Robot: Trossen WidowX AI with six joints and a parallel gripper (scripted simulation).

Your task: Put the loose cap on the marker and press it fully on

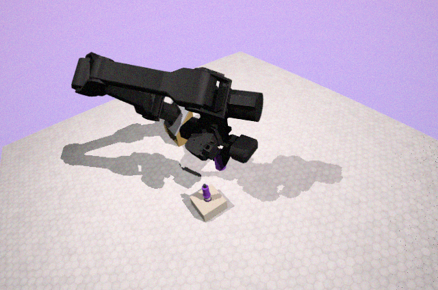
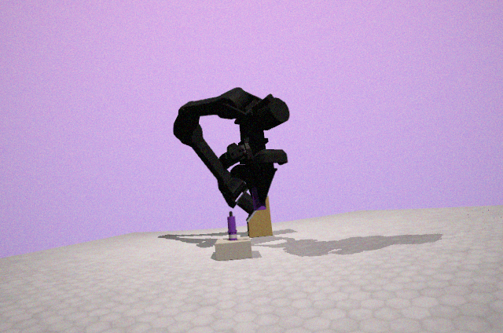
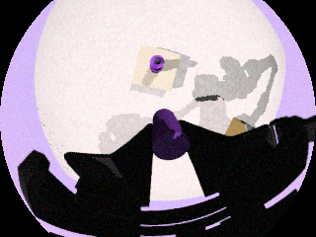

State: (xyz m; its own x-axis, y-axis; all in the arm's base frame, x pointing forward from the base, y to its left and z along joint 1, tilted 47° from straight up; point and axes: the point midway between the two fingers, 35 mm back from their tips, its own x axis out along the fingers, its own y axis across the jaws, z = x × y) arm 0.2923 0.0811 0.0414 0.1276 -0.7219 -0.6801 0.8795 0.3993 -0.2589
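The holder block lies 9 cm below my gripper tip, 6 cm to the right of it and 3 cm ahead of it. From my gripper tip the other things lie so: marker cap (1 cm above).
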